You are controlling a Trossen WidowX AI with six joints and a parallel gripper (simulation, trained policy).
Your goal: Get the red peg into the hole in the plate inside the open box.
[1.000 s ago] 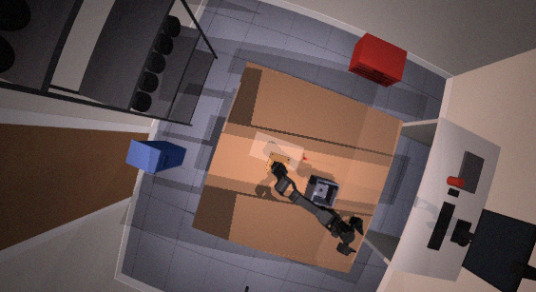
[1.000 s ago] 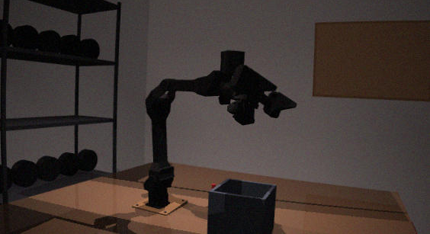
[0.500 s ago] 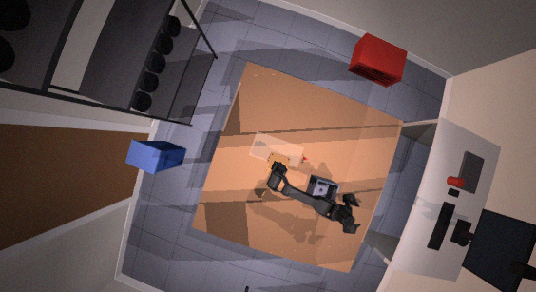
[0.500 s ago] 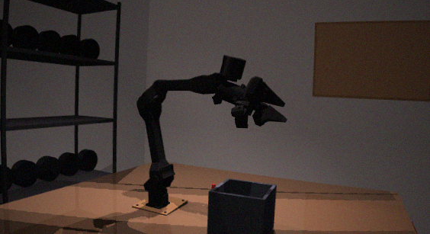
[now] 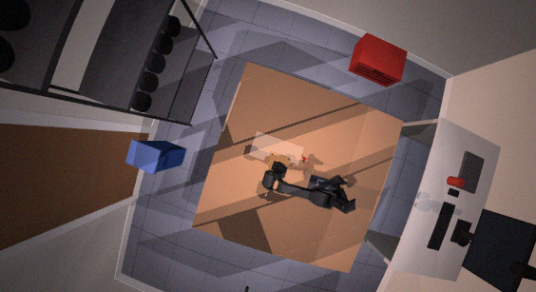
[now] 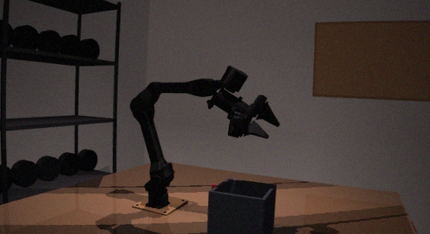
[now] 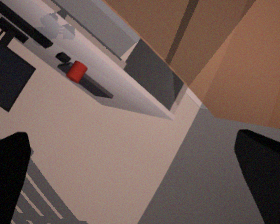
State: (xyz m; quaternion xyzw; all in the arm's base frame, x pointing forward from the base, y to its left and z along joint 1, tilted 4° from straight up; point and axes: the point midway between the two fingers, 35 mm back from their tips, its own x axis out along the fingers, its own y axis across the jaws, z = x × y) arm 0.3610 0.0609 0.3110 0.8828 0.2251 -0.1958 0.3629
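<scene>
The red peg lies 26 cm below my gripper tip, 23 cm behind it and 7 cm to the left of it. Round my gripper tip: grey plate 25 cm below, 9 cm to the right, 5 cm behind.
</scene>
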